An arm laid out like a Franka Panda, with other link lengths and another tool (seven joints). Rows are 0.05 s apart.
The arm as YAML. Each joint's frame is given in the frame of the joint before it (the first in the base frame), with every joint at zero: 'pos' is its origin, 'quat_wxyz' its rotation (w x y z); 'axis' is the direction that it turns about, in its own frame. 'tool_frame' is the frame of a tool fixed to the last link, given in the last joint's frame.
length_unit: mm
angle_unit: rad
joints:
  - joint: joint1
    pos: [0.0, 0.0, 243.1]
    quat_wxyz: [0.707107, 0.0, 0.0, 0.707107]
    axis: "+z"
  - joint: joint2
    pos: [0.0, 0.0, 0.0]
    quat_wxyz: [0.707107, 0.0, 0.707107, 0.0]
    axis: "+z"
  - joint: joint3
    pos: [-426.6, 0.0, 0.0]
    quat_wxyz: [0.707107, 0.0, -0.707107, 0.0]
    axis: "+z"
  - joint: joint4
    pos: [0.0, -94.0, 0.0]
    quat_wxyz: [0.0, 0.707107, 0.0, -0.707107]
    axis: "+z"
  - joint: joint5
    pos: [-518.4, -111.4, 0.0]
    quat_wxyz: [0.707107, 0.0, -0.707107, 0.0]
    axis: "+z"
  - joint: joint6
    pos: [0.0, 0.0, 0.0]
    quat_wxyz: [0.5, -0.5, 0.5, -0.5]
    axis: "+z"
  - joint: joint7
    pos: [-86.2, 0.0, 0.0]
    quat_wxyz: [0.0, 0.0, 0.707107, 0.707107]
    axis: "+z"
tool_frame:
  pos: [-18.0, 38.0, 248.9]
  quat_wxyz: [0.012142, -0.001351, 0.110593, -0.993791]
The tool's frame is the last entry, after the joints.
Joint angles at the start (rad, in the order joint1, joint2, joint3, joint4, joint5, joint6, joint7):
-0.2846, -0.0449, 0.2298, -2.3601, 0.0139, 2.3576, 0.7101
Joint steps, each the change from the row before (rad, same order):
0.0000, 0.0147, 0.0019, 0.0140, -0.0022, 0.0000, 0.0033
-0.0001, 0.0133, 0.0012, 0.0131, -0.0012, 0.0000, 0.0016
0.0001, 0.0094, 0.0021, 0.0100, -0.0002, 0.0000, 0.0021
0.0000, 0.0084, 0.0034, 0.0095, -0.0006, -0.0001, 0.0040
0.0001, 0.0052, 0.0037, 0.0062, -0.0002, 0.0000, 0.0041
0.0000, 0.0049, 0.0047, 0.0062, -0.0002, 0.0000, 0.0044
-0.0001, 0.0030, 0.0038, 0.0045, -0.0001, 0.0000, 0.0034
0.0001, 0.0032, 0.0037, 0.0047, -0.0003, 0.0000, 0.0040
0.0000, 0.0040, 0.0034, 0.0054, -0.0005, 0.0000, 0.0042
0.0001, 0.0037, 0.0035, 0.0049, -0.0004, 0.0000, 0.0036
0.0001, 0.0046, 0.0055, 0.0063, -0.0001, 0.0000, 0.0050
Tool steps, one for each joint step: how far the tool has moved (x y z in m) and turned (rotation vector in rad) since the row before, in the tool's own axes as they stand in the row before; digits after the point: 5 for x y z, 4 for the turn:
-0.00348, 0.00450, 0.00262, -0.0011, 0.0015, 0.0002
-0.00352, 0.00403, 0.00222, -0.0017, 0.0014, 0.0000
-0.00210, 0.00388, 0.00148, -0.0021, 0.0008, 0.0000
-0.00145, 0.00434, 0.00127, -0.0021, 0.0002, 0.0003
-0.00024, 0.00364, 0.00086, -0.0017, 0.0000, 0.0002
0.00014, 0.00411, 0.00080, -0.0019, 0.0000, -0.0004
0.00020, 0.00323, 0.00030, -0.0017, -0.0004, -0.0004
0.00020, 0.00332, 0.00035, -0.0017, -0.0006, -0.0001
-0.00016, 0.00331, 0.00048, -0.0017, -0.0006, 0.0004
0.00010, 0.00322, 0.00054, -0.0016, -0.0002, -0.0003
0.00061, 0.00465, 0.00073, -0.0024, -0.0001, -0.0006

